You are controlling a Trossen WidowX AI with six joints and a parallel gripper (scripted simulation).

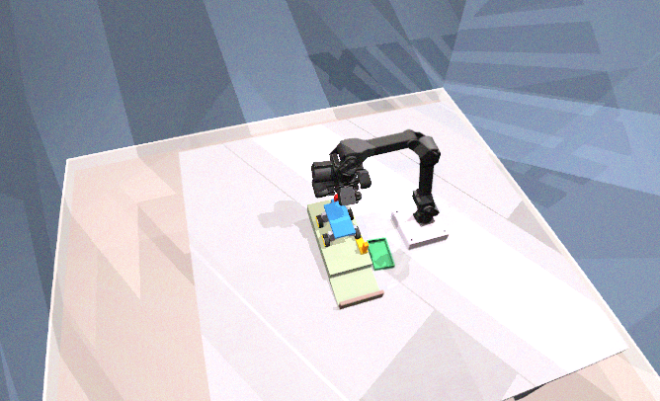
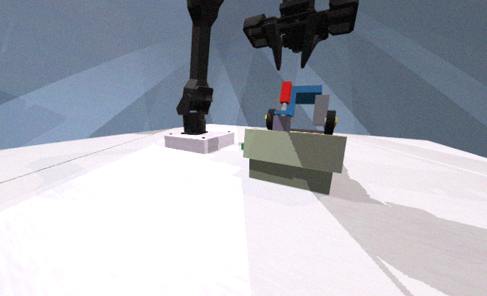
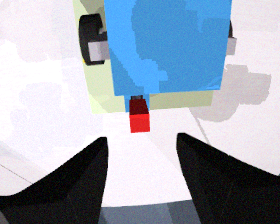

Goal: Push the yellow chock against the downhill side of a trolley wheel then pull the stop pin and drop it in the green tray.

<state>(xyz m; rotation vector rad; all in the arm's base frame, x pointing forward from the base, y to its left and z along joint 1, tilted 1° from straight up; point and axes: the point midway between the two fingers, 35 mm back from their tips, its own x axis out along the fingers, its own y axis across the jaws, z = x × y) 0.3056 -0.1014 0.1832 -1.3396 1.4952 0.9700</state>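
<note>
Right now the red-headed stop pin is 2 cm to the right of my gripper tip and 6 cm below it. Round my gripper tip: yellow chock (3 cm behind, 16 cm to the left, 11 cm below); then blue trolley (3 cm ahead, 7 cm to the left, 8 cm below); then pale green ramp (3 cm ahead, 7 cm to the left, 15 cm below).
</note>
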